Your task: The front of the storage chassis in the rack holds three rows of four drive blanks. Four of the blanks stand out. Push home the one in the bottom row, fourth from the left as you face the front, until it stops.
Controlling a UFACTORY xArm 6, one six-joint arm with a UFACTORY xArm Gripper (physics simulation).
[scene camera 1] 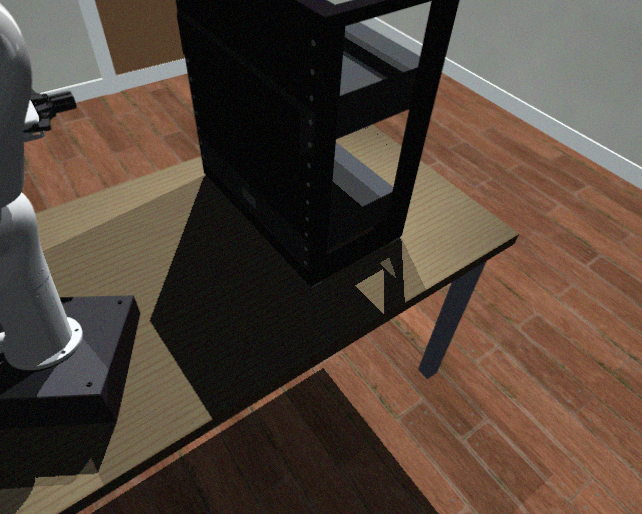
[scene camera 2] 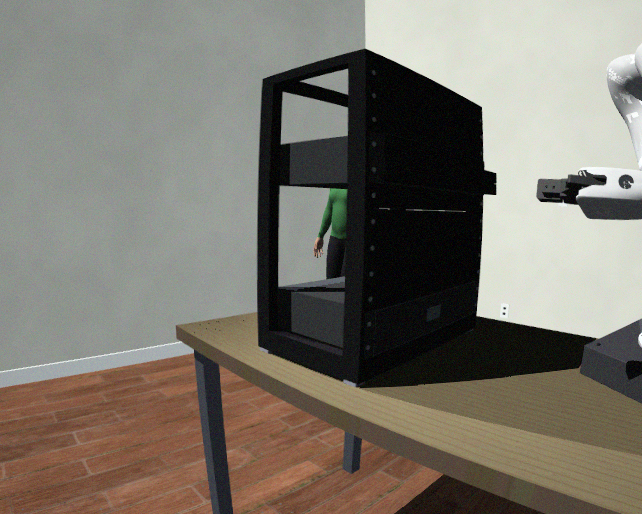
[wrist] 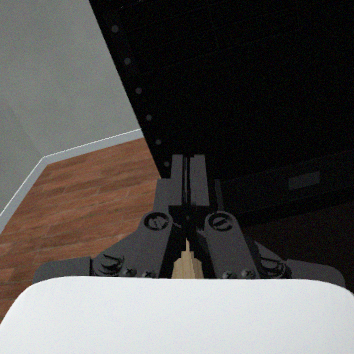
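Pixels of known places: gripper, fingertip midpoint: (scene camera 1: pixel 73 99) (scene camera 2: pixel 538 190) (wrist: pixel 187 177); arm's base, link origin: (scene camera 1: pixel 45 343).
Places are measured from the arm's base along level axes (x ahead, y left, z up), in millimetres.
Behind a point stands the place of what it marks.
Note:
The black rack (scene camera 1: pixel 251 123) {x 457, y 87, z 300 mm} (scene camera 2: pixel 423 144) {x 454, y 303, z 363 mm} (wrist: pixel 250 85) {x 472, y 287, z 215 mm} stands on the table. Its front faces the arm and is very dark in the wrist view; separate drive blanks and their rows cannot be made out there. A dark unit (scene camera 2: pixel 318 161) {x 587, y 458, z 321 mm} shows at mid height through the rack's open end. In scene camera 2, small dark blocks (scene camera 2: pixel 489 182) {x 471, y 30, z 309 mm} stick out past the rack's front edge; which blanks they are cannot be told. My gripper (scene camera 1: pixel 73 100) {x 186, y 331, z 275 mm} (scene camera 2: pixel 539 190) {x 186, y 331, z 275 mm} (wrist: pixel 187 177) {x 186, y 331, z 275 mm} is shut and empty, with its fingertips apart from the blocks, in front of the rack at about their height.
A lower unit (scene camera 2: pixel 317 318) {x 588, y 453, z 12 mm} sits near the rack's bottom. The table (scene camera 1: pixel 455 214) {x 1002, y 31, z -87 mm} (scene camera 2: pixel 482 417) {x 216, y 387, z -87 mm} carries the rack and the arm's dark base (scene camera 1: pixel 101 342) {x 90, y -41, z 0 mm} (scene camera 2: pixel 610 358) {x 96, y 98, z -29 mm}. A person in green (scene camera 2: pixel 338 214) shows through the rack's opening. Walls stand behind.

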